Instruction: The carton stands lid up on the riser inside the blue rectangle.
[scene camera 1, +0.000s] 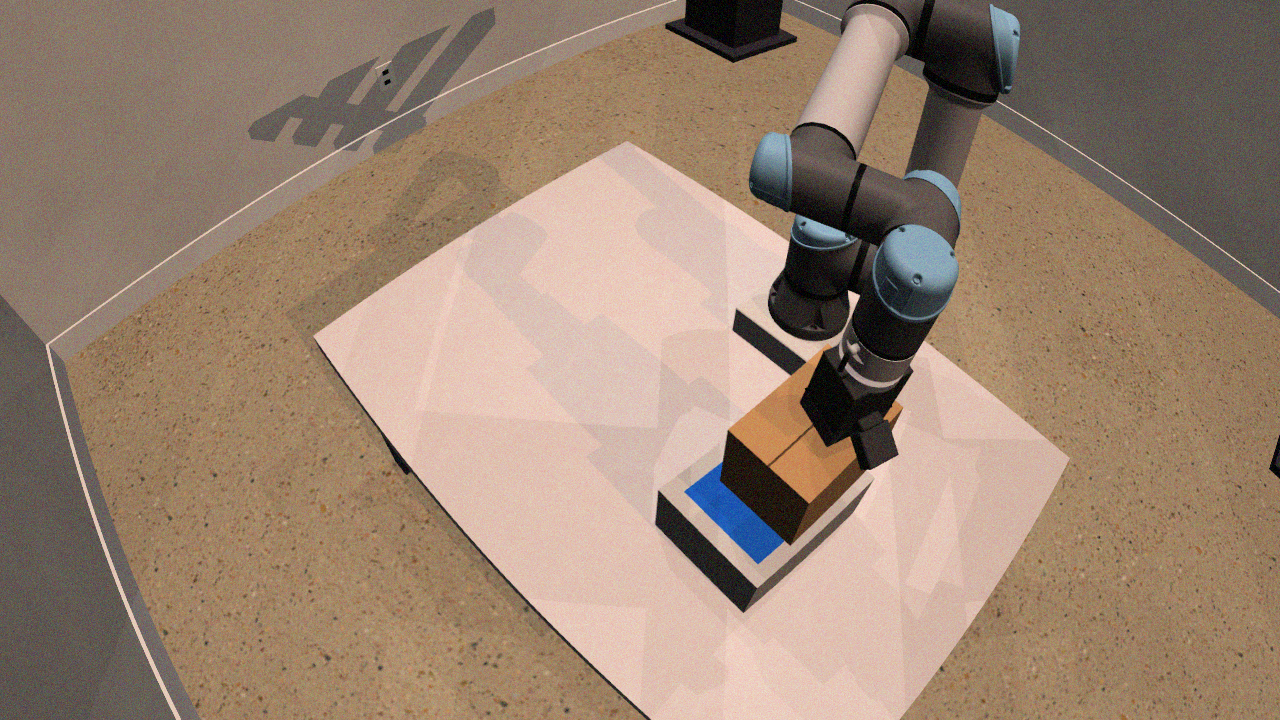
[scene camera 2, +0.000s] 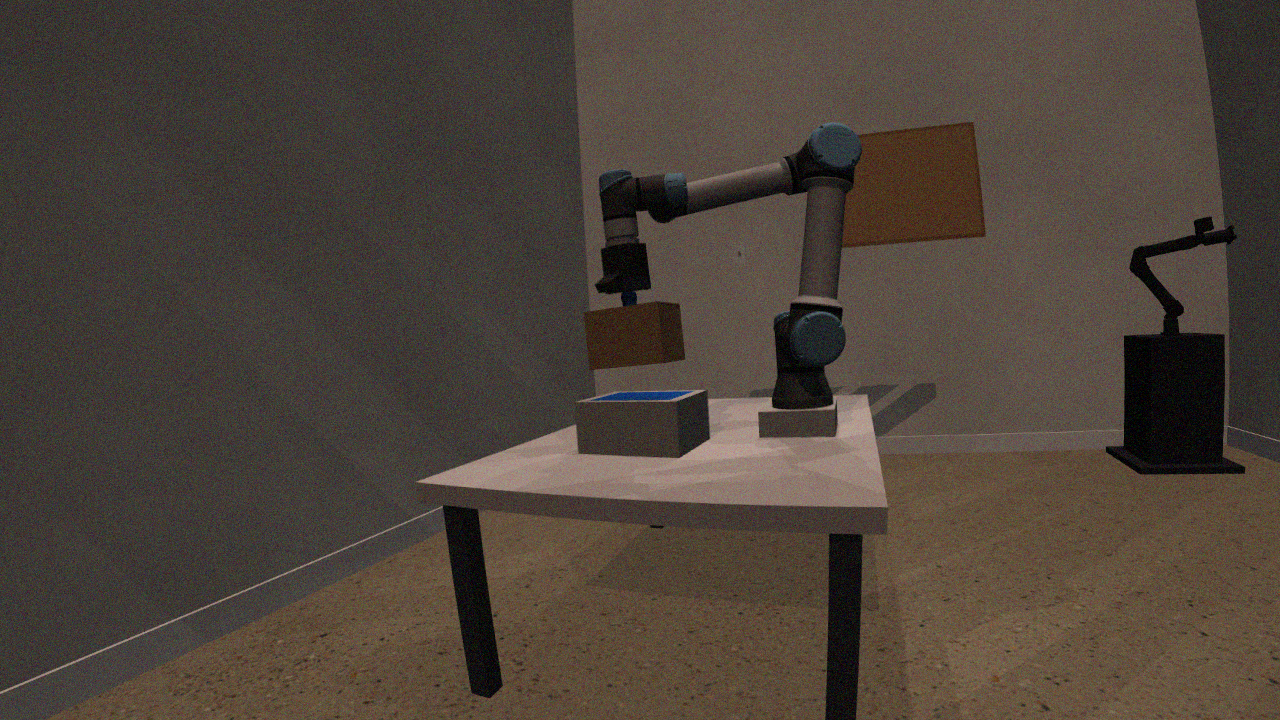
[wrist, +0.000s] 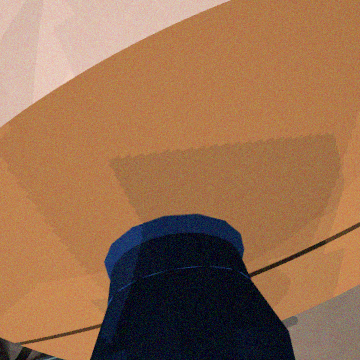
Observation:
My suction cup (wrist: 180, 279) carries a brown carton (scene camera 1: 775, 462), which touches nothing else.
The brown carton is seen too in scene camera 2 (scene camera 2: 650, 333) and in the wrist view (wrist: 238, 117).

